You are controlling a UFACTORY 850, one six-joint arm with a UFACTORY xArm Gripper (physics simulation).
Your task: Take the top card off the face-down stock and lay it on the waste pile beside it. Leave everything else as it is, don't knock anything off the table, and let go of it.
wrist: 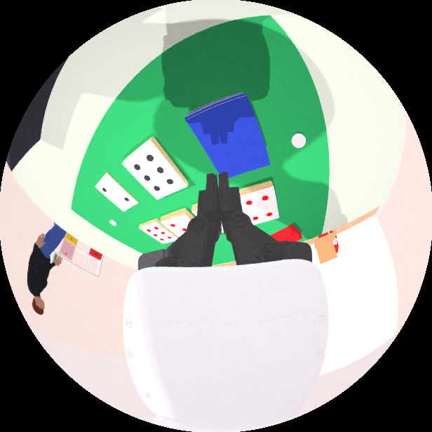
Scene:
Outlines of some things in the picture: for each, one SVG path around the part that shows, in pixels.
My gripper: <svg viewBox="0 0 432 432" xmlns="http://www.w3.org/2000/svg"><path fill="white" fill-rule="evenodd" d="M227 171L218 174L218 184L216 174L206 174L205 189L198 191L196 216L189 220L187 229L183 234L168 245L166 249L162 248L151 252L144 252L138 257L137 271L130 276L123 303L123 343L128 368L135 387L149 410L158 414L164 426L183 431L237 432L263 428L283 422L286 417L290 417L299 410L311 393L323 364L328 339L328 302L325 285L318 266L312 262L311 246L300 241L277 241L276 238L259 229L255 224L252 224L250 217L243 212L238 187L229 187ZM222 229L223 233L226 234L227 240L231 242L236 265L212 266L215 242L220 238L219 234L222 234Z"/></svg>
A thin card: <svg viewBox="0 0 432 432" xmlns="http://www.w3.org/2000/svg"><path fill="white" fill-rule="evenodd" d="M95 185L104 196L109 198L112 203L123 211L138 203L107 172Z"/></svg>

